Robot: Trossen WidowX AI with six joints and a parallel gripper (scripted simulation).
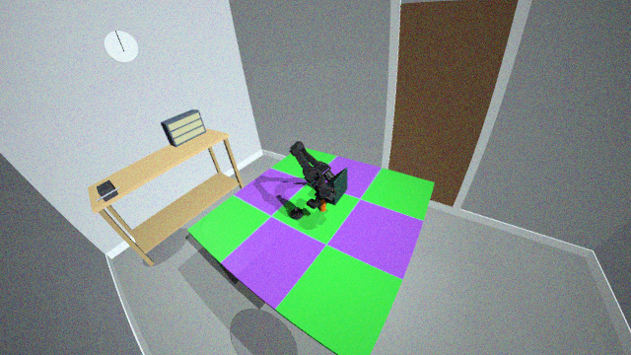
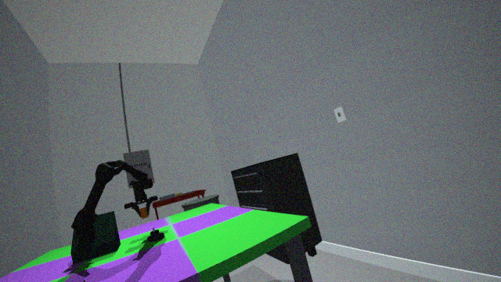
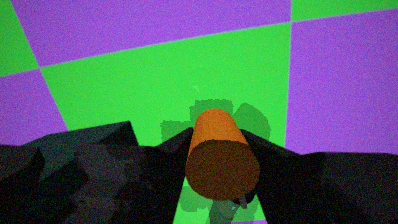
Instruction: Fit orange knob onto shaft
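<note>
My gripper tip is 30 mm short of the pedestal, 180 mm to the left of it and 80 mm above it. The rest, counted from my gripper tip: orange knob: 30 mm above.
</note>
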